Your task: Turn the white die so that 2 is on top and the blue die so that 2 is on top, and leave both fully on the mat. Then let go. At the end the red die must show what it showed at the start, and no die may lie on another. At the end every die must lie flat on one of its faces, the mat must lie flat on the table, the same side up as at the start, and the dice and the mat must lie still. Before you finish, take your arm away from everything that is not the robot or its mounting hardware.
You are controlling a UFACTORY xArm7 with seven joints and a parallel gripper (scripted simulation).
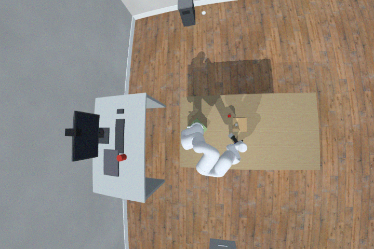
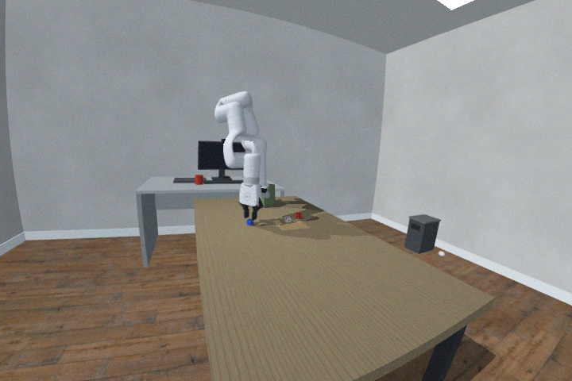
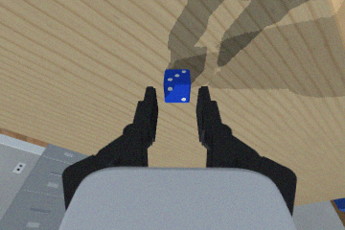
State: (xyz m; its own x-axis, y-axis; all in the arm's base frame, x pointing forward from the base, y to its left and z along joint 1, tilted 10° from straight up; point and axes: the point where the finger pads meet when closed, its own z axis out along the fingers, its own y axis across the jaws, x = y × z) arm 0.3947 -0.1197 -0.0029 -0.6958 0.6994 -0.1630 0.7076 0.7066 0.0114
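Now: hand 4 cm above the blue die. From my hand the other things lie so: red die (28 cm to the left, 8 cm behind, 4 cm below); then white die (19 cm to the left, 3 cm below, 1 cm behind); then tan mat (20 cm to the left, 5 cm below, 3 cm ahead).
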